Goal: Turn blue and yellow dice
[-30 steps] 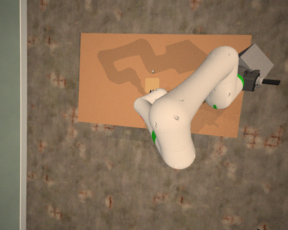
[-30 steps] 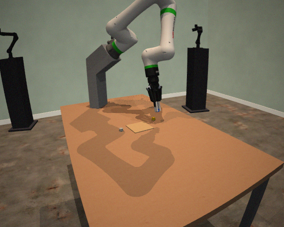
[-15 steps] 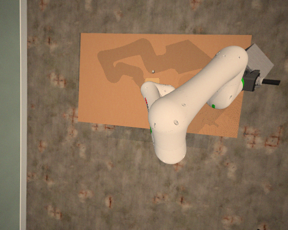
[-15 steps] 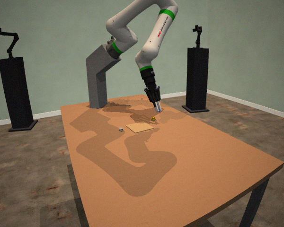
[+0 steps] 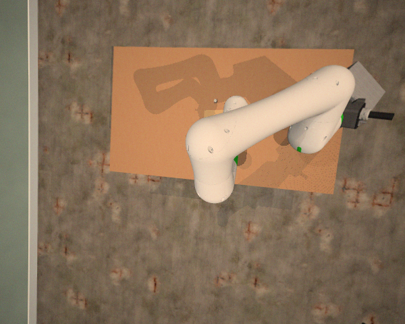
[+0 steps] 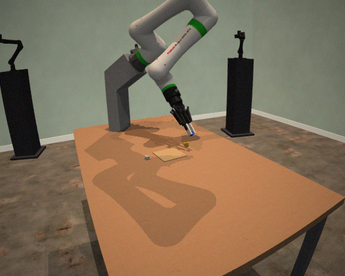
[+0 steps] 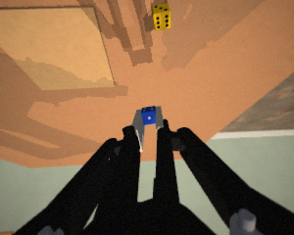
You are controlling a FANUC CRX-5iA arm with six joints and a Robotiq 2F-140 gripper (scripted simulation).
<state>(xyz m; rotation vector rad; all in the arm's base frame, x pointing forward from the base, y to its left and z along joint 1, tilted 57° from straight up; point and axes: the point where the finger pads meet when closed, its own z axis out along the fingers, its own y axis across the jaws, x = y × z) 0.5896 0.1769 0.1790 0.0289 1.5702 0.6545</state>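
Right now my hand is 10 mm short of the blue die, 10 mm to the right of it and 20 mm above it. From my hand the other things lie so: yellow die (70 mm behind, 120 mm below); then white die (70 mm ahead, 250 mm to the right, 120 mm below); then tan mat (30 mm ahead, 120 mm to the right, 120 mm below).
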